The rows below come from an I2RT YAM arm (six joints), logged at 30 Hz.
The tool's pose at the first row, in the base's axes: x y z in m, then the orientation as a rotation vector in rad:
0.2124, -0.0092, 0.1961, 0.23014, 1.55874, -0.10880
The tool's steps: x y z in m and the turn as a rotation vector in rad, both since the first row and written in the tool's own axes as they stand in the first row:
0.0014, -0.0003, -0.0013, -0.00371, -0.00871, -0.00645
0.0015, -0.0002, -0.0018, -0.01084, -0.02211, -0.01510
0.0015, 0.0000, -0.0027, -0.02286, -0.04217, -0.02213
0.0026, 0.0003, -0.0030, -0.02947, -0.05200, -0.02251
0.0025, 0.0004, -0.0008, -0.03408, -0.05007, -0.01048
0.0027, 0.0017, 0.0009, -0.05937, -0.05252, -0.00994
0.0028, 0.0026, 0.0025, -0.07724, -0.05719, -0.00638
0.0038, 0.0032, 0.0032, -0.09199, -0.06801, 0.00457
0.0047, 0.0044, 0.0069, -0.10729, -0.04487, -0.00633
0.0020, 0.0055, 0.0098, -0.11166, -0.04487, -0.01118
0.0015, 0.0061, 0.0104, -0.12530, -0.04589, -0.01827
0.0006, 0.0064, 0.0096, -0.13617, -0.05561, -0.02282
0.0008, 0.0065, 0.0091, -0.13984, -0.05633, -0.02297
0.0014, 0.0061, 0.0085, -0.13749, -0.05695, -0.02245
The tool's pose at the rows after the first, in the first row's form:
0.2111, -0.0091, 0.1947, 0.22147, 1.55099, -0.11183
0.2106, -0.0089, 0.1946, 0.20803, 1.53891, -0.11436
0.2098, -0.0085, 0.1946, 0.19150, 1.52006, -0.11246
0.2096, -0.0081, 0.1935, 0.18524, 1.51044, -0.10859
0.2117, -0.0084, 0.1936, 0.19108, 1.51094, -0.09547
0.2137, -0.0075, 0.1935, 0.17151, 1.50871, -0.07567
0.2154, -0.0070, 0.1935, 0.15992, 1.50371, -0.05954
0.2163, -0.0065, 0.1925, 0.15598, 1.49158, -0.04078
0.2201, -0.0060, 0.1917, 0.13737, 1.51588, -0.03489
0.2232, -0.0058, 0.1945, 0.13020, 1.51646, -0.03527
0.2239, -0.0054, 0.1950, 0.11396, 1.51620, -0.03030
0.2232, -0.0050, 0.1960, 0.10126, 1.50698, -0.02647
0.2227, -0.0048, 0.1958, 0.09822, 1.50623, -0.02382
0.2220, -0.0050, 0.1951, 0.10042, 1.50558, -0.02531

